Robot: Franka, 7 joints.
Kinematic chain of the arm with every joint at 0, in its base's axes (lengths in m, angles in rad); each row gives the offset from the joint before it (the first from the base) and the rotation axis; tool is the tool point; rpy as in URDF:
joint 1: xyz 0 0 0.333 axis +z
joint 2: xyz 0 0 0 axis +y
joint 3: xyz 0 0 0.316 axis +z
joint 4: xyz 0.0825 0 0 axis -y
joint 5: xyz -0.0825 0 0.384 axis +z
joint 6: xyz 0 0 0 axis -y
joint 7: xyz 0.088 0 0 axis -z
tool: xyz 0 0 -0.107 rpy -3.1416 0 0
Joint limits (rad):
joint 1: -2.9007..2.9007
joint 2: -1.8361..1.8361
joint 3: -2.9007..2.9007
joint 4: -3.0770..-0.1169
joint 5: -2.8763..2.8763
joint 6: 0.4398..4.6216
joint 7: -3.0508..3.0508
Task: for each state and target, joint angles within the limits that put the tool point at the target. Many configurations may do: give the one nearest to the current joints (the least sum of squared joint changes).
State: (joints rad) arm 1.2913 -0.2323 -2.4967 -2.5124 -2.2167 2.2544 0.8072
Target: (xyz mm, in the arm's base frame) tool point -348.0 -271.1 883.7
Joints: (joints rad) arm 0.4519 0.3538 -2.9007 -1.7106 -2.2218 1.9538 0.8072
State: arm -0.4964 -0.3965 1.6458 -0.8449 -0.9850 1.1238 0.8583
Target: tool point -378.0 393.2 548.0
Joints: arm 0.0869 -0.6658 2.0845 -1.3344 -0.7184 0.7054 0.8583
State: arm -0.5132 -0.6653 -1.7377 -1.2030 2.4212 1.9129 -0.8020
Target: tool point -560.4 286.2 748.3
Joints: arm -1.3712 -0.6851 -1.8421 -1.3603 2.2880 1.3539 -0.8020
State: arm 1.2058 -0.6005 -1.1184 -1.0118 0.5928 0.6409 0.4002
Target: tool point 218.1 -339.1 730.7
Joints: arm 1.0212 -0.8234 -1.2753 -1.2285 0.4941 0.4398 0.4002
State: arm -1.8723 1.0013 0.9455 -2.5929 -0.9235 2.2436 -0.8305
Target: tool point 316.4 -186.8 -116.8
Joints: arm -1.6480 1.4682 0.6420 -2.1011 -0.9478 2.3315 -0.8305
